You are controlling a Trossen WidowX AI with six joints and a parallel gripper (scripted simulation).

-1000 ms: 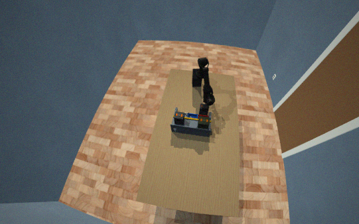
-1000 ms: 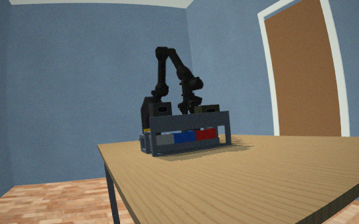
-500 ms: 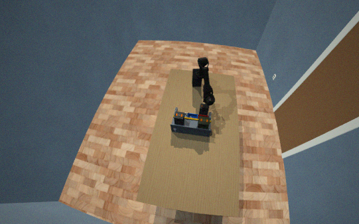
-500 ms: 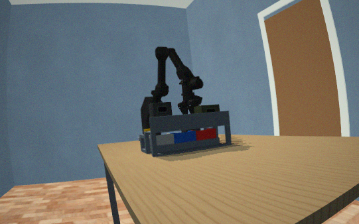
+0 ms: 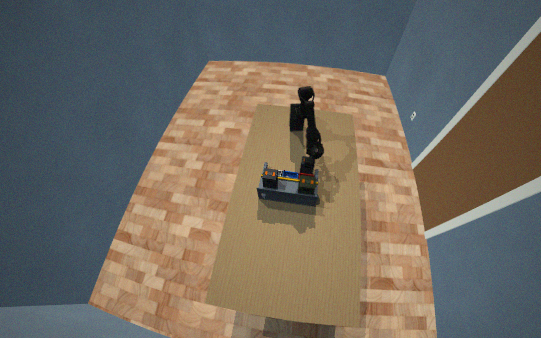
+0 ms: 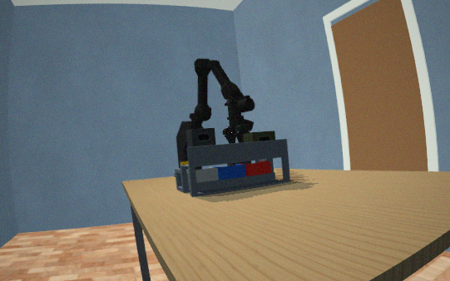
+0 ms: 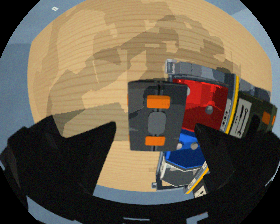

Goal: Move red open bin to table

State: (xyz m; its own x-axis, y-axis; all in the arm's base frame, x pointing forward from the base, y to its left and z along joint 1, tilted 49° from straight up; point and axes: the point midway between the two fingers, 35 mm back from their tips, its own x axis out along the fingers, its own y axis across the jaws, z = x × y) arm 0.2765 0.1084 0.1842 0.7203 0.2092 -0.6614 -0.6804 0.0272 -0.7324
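My gripper is now 110 mm short of the red bin, 20 mm to the right of it and 130 mm above it. Round my hand: blue bin: 140 mm ahead, 90 mm to the right, 130 mm below; then grey bin: 160 mm ahead, 190 mm to the right, 130 mm below.
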